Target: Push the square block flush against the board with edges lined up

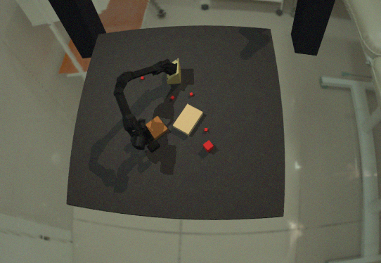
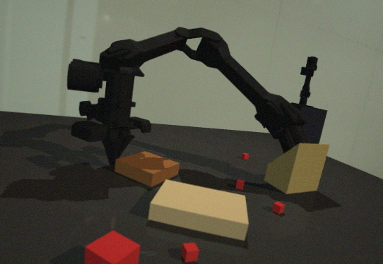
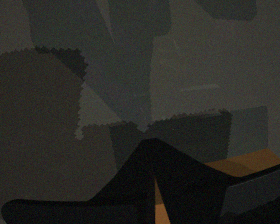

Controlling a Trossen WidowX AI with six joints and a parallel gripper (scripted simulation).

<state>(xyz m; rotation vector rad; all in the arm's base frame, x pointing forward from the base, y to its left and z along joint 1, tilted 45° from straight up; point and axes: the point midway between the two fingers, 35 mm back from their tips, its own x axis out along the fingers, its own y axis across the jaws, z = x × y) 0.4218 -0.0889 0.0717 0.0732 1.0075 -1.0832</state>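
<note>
The square brown block lies 80 mm behind my gripper tip, 30 mm to the left of it and 10 mm above it. Round my gripper tip: red cube 330 mm to the left, 20 mm ahead, 10 mm above; cream board 210 mm to the left, 130 mm behind, 10 mm above.
</note>
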